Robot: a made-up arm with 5 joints.
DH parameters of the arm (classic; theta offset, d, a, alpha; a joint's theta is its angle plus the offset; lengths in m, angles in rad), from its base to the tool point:
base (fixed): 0 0.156 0 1.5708
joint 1: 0 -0.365 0.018 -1.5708
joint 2: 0 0.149 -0.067 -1.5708
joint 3: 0 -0.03 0.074 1.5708
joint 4: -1.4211 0 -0.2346 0
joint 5: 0.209 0 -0.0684 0
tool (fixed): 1.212 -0.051 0 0
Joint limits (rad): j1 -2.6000..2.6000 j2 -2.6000..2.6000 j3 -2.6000..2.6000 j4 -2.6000..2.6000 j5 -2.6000..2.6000
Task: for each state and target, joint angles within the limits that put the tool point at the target. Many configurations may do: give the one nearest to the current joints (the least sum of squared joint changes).
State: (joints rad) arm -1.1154 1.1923 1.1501 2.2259 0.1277
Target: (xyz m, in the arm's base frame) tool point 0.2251 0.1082 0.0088
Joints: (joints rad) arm -1.1423 1.0674 1.0068 2.5224 0.3527
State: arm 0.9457 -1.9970 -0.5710 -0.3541 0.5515
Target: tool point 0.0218 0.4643 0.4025
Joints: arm 1.1647 -1.5478 -0.4791 0.1418 0.7028
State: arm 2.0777 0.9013 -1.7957 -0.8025 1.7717
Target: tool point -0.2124 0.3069 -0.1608
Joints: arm 2.1014 1.1971 -2.0978 -1.0373 1.7665
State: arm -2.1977 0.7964 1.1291 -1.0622 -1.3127
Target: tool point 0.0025 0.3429 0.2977
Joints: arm -2.5269 1.2268 1.3310 -0.8554 -2.1506
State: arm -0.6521 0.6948 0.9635 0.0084 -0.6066
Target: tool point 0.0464 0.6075 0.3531
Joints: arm -0.9017 0.0680 1.1555 0.2693 -0.4576
